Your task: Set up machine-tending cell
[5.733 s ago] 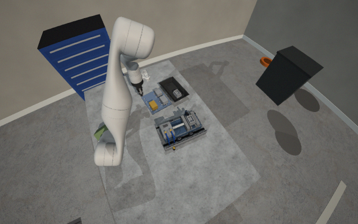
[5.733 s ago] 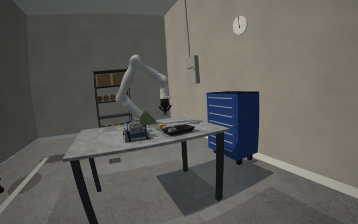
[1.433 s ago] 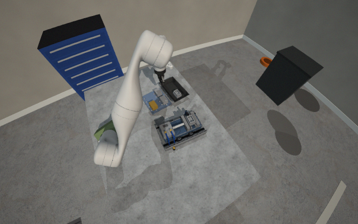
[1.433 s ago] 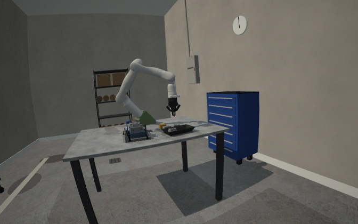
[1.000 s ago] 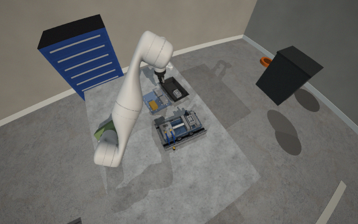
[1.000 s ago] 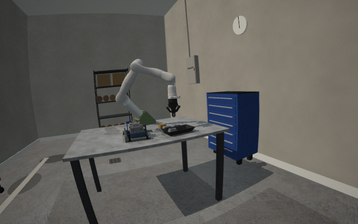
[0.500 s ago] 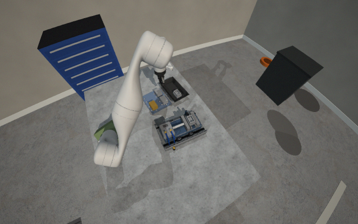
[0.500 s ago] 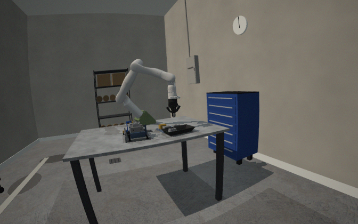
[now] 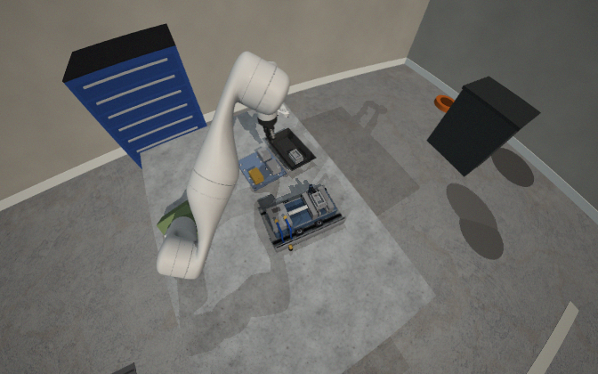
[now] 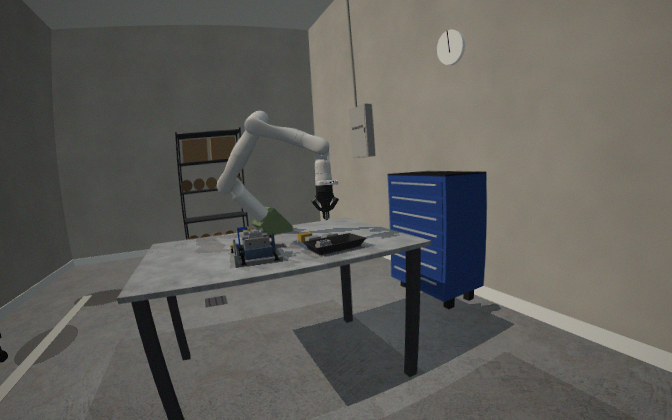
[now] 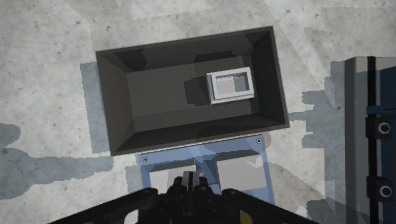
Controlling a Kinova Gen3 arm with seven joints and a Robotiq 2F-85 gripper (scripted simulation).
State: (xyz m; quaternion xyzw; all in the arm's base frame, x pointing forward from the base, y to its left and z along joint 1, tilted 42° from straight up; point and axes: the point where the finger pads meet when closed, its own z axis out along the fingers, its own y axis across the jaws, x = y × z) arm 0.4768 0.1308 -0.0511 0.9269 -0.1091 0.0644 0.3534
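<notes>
The white rod is 10 cm behind my hand, 31 cm to the right of it and 6 cm below it. The rest, counted from my hand: brass blank 12 cm behind, 5 cm to the right, 11 cm below; then vise 8 cm behind, 32 cm to the right, 9 cm below.
</notes>
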